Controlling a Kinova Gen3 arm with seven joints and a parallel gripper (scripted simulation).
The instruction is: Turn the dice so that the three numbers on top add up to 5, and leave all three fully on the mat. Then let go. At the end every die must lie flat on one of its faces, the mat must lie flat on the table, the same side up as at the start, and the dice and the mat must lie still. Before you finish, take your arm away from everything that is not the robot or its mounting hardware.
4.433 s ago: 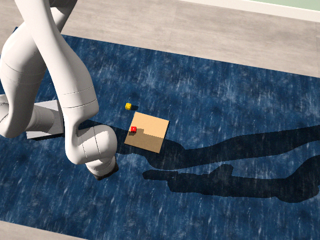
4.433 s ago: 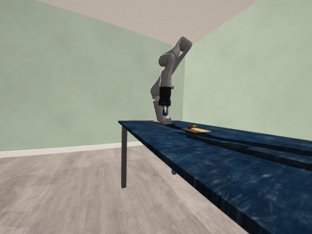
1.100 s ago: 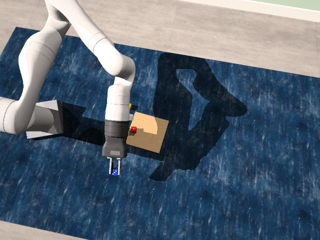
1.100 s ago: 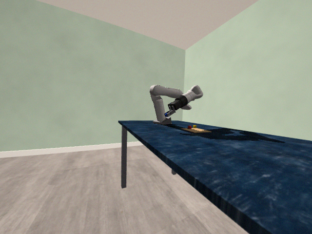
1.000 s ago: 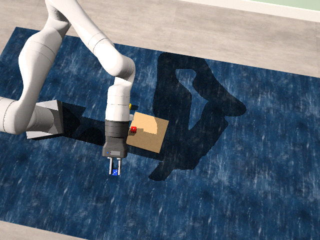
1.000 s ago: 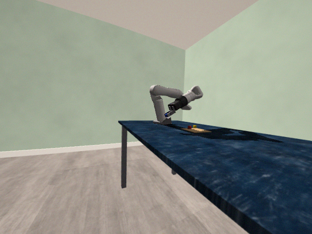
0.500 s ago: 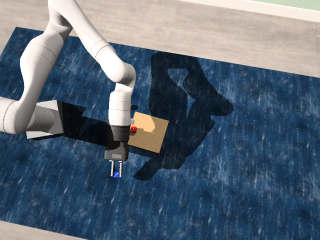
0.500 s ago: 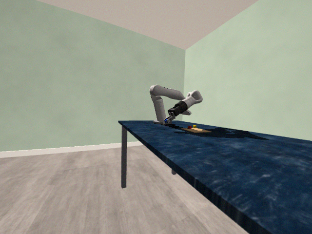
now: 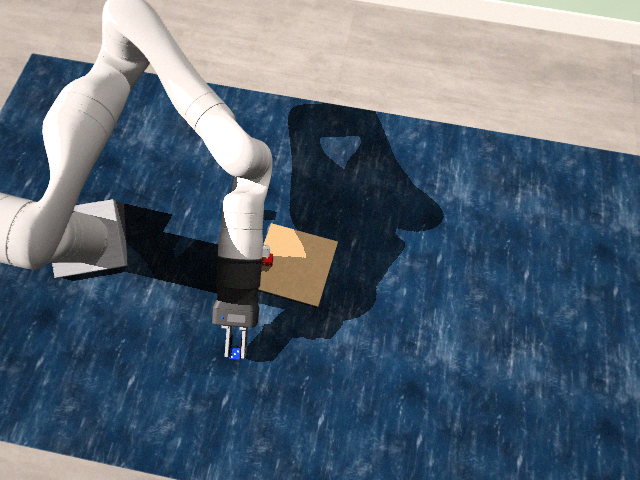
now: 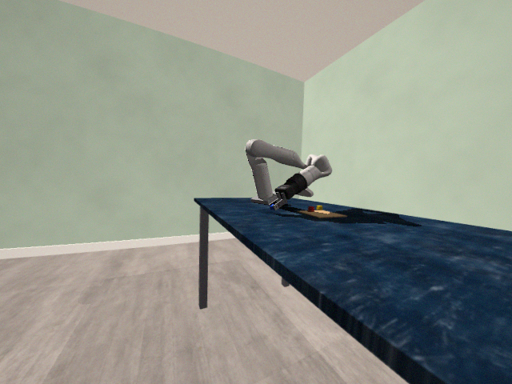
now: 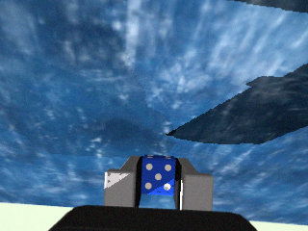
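The blue die lies 10 mm to the right of my hand and 10 mm below it. From my hand the other things lie so: red die: 180 mm to the left, 20 mm below; then tan mat: 50 mm ahead, 190 mm to the left, 30 mm below; then yellow die: 50 mm behind, 270 mm to the left, 20 mm below.
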